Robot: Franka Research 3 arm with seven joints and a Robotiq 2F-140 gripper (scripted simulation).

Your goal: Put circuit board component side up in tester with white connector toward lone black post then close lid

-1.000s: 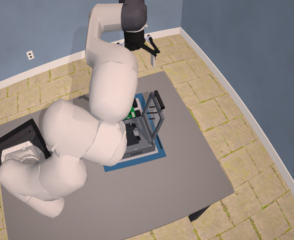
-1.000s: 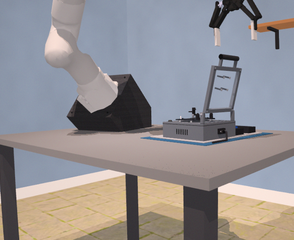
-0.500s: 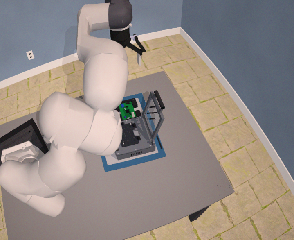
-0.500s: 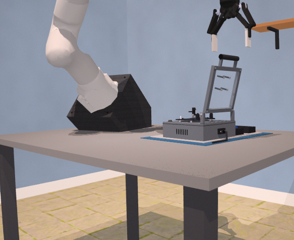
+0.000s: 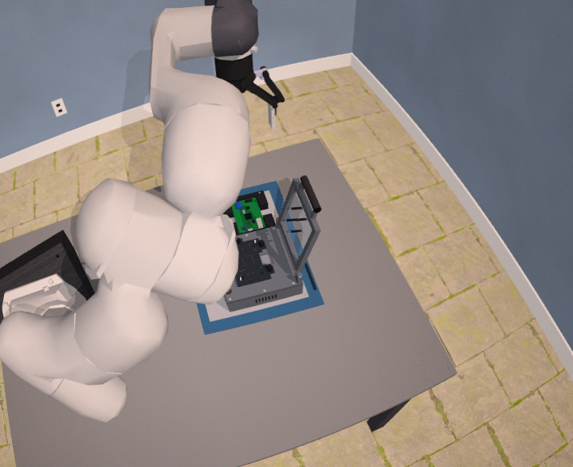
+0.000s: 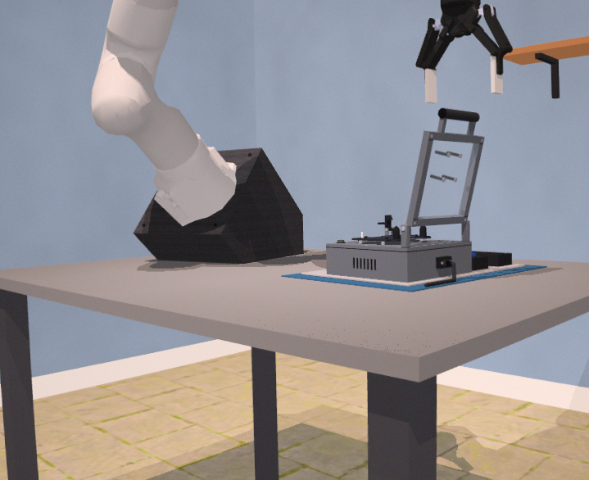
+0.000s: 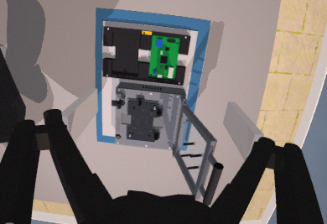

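My hand is 310 mm above the green circuit board. The rest, counted from my hand: black nest: 50 mm behind, 160 mm to the right, 260 mm below; tester lid: 70 mm ahead, 180 mm to the right, 150 mm below.
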